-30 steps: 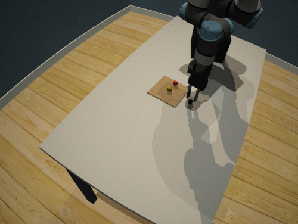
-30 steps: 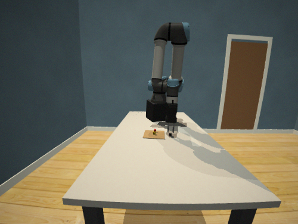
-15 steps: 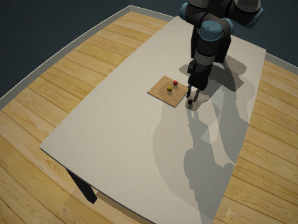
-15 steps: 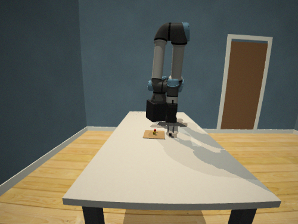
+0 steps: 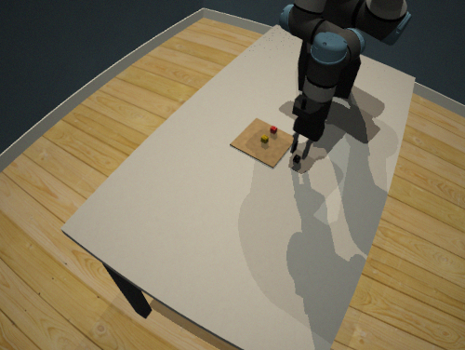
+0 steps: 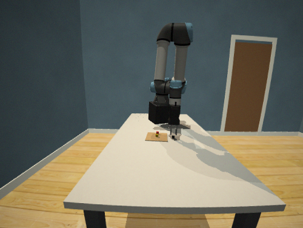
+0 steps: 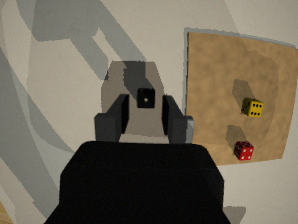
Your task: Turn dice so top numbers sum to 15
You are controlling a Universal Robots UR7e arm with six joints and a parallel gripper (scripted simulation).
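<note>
Now: hand 30 mm above the black die. From my hand the other things lie so: yellow die (110 mm to the right, 30 mm below, 10 mm behind); then red die (100 mm to the right, 60 mm behind, 30 mm below); then brown mat (110 mm to the right, 40 mm below, 10 mm behind).
</note>
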